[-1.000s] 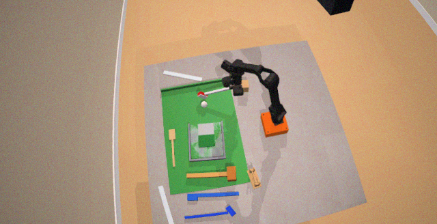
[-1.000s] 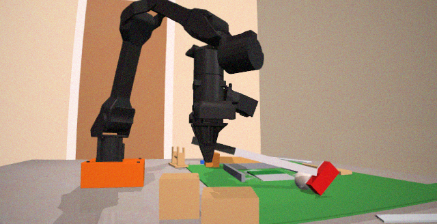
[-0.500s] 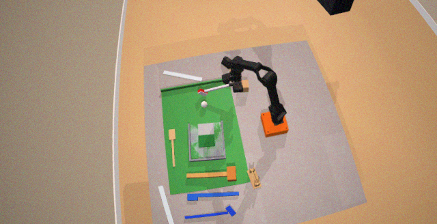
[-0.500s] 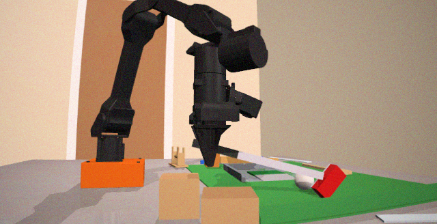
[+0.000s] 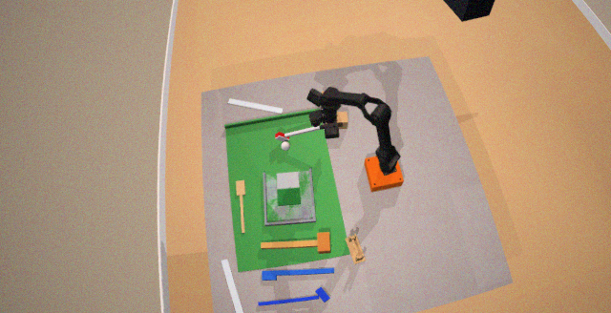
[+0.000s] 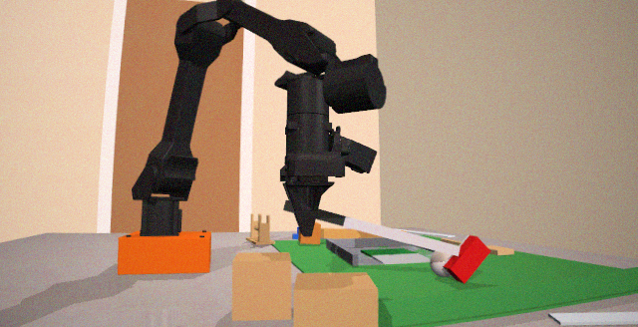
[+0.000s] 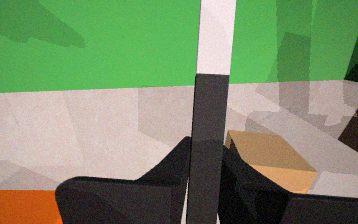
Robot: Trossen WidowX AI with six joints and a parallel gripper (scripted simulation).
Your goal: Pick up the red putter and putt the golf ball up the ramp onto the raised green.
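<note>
My gripper tip is now 12 cm short of the red putter and 3 cm to the left of it. Also, from my gripper tip: white golf ball (22 cm ahead, 5 cm below, 2 cm to the right); wooden stand (55 cm to the left, 10 cm ahead, 4 cm below).
</note>
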